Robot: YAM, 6 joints.
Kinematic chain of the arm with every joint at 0, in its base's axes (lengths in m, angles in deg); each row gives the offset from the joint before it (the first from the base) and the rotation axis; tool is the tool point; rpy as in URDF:
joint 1: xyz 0 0 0.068 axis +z
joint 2: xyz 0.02 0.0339 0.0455 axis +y
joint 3: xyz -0.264 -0.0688 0 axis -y
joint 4: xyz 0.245 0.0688 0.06 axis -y
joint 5: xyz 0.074 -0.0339 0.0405 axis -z
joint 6: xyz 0.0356 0 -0.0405 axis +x
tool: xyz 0 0 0 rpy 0 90 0
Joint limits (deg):
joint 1: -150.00..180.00
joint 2: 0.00..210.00
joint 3: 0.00..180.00
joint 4: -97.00..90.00
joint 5: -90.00..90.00
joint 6: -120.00..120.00
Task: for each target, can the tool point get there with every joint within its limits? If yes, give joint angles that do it. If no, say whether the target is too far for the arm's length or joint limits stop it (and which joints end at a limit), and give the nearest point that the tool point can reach.
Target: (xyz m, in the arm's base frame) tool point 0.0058 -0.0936 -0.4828
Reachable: no: joint limits stop it (at a limit: joint 2) | nearest point 0.0083 -0.1339 -0.3618 | short by 0.128 m
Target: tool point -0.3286 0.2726 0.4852
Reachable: yes | joints -38.28 28.87 162.42 -41.78 -16.95 -75.75
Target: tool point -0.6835 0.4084 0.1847
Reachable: no: too far | nearest point -0.5522 0.3299 0.1707 | short by 0.154 m
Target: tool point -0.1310 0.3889 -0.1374
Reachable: yes | joints 112.63 183.74 129.25 -78.88 53.87 -83.84
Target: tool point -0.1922 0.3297 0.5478
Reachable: yes | joints -62.39 35.36 132.95 56.07 29.43 8.83
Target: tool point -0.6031 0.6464 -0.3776
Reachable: no: too far | nearest point -0.3848 0.4125 -0.1957 | short by 0.368 m
